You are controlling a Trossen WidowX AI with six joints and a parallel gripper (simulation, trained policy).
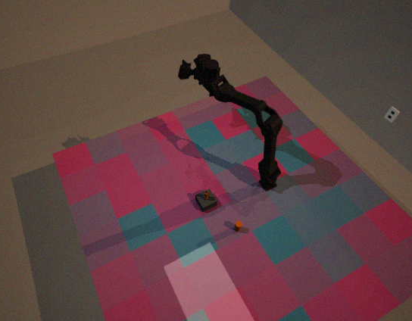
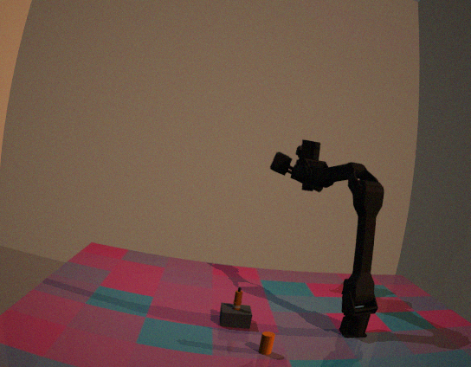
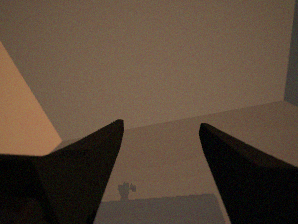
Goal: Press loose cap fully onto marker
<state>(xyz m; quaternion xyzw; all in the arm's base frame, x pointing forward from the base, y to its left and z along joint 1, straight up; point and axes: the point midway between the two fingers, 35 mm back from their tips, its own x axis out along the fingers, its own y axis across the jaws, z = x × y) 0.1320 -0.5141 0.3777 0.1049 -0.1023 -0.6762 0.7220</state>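
Right now the orange cap is 67 cm to the left of my gripper tip, 35 cm below it and 11 cm ahead of it. Round my gripper tip: dark grey holder block (50 cm to the left, 36 cm below, 17 cm ahead).
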